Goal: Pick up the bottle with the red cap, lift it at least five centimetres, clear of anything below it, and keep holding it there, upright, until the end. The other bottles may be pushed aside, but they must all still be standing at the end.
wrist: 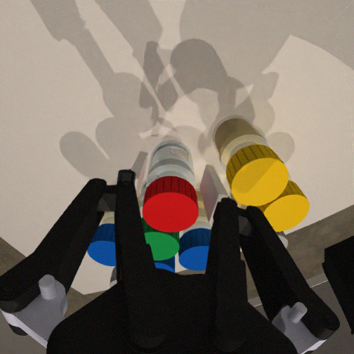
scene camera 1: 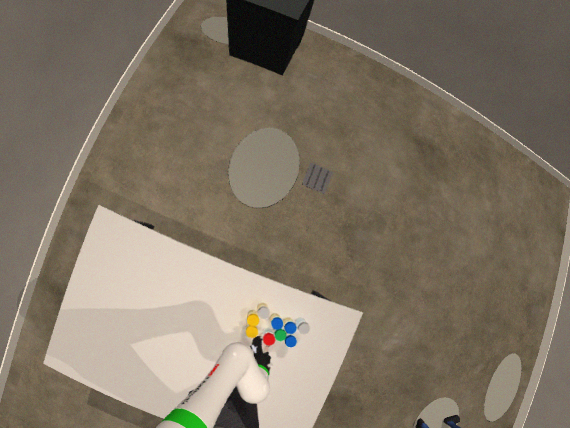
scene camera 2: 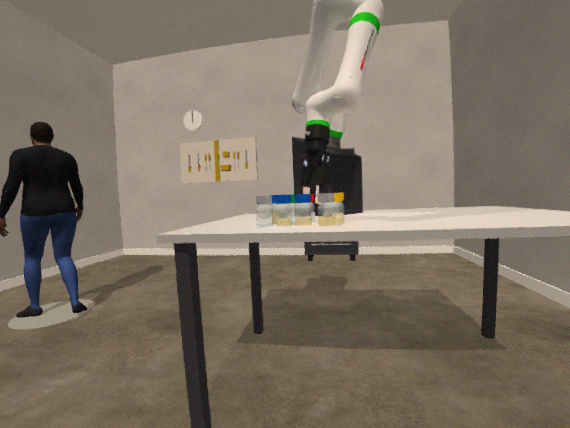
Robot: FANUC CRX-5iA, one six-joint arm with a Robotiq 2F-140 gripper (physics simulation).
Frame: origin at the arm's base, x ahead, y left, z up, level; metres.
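Seen in the pictures: gripper, between the fingertips: [scene camera 1: 263, 340] [scene camera 2: 311, 203].
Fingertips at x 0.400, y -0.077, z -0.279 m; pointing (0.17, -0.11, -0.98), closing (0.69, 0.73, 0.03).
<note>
Offsets run from my fingertips to a thing's top centre.
The bottle with the red cap {0.017 m right, 0.020 m ahead, 0.037 m up} [scene camera 1: 269, 339] [scene camera 2: 313, 198] [wrist: 170, 210] stands upright on the white table [scene camera 1: 150, 260] [scene camera 2: 425, 233]. My gripper [scene camera 2: 312, 192] [wrist: 174, 170] is open. In the wrist view its fingers stand on either side of the red-capped bottle, with visible gaps; their exact height against it is hard to tell. A green-capped bottle {0.060 m right, 0.055 m ahead, 0.037 m up} [scene camera 1: 280, 335] [wrist: 162, 246] stands close behind the red one in the wrist view. Blue-capped bottles {0.118 m right, 0.040 m ahead, 0.037 m up} [scene camera 1: 290, 341] [wrist: 196, 250] stand near it. Two yellow-capped bottles {0.070 m left, 0.032 m ahead, 0.037 m up} [scene camera 1: 252, 331] [wrist: 260, 181] stand beyond the right finger in the wrist view.
Grey-capped bottles {0.156 m right, 0.119 m ahead, 0.037 m up} [scene camera 1: 303, 328] [scene camera 2: 263, 199] also stand in the group, which lies near the table's far right corner in scene camera 1. A person [scene camera 2: 47, 185] stands at the left in scene camera 2. A black cabinet [scene camera 1: 265, 37] stands away from the table.
</note>
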